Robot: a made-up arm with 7 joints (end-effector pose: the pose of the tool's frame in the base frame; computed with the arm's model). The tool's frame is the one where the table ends. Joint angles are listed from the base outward.
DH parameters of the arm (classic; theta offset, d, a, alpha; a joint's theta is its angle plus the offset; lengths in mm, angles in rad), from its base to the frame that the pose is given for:
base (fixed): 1.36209 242.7 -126 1.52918
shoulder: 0 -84.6 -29.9 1.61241
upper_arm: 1.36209 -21.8 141 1.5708
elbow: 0 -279 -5 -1.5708
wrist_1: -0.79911 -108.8 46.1 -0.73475
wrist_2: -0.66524 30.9 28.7 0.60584
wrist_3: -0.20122 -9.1 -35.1 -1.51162
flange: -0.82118 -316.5 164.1 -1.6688
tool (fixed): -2.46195 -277.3 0 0
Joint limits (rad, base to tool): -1.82..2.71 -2.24..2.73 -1..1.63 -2.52..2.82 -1.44..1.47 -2.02..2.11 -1.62..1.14
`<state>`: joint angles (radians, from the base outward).
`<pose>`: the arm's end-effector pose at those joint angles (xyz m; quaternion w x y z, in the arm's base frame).
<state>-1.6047 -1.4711 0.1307 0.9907 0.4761 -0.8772 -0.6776</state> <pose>0.3342 -0.1483 0.4567 0.1846 -0.7979 -0.1912 0.5410</pose>
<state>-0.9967 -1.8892 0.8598 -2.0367 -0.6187 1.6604 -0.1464</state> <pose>0.3164 -0.2617 -0.0736 0.6218 -0.0994 0.1105 0.7689</pose>
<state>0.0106 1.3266 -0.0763 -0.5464 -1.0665 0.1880 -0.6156</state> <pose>-0.6048 -0.5543 0.5831 0.4584 -0.8773 -0.1404 0.0224</pose>
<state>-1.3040 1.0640 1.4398 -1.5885 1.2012 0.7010 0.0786</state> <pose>-0.2113 0.2656 0.4180 0.2421 -0.4184 0.3078 -0.8195</pose>
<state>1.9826 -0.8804 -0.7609 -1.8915 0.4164 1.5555 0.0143</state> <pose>0.2757 0.2268 0.3229 0.2584 0.7919 -0.2954 -0.4679</pose>
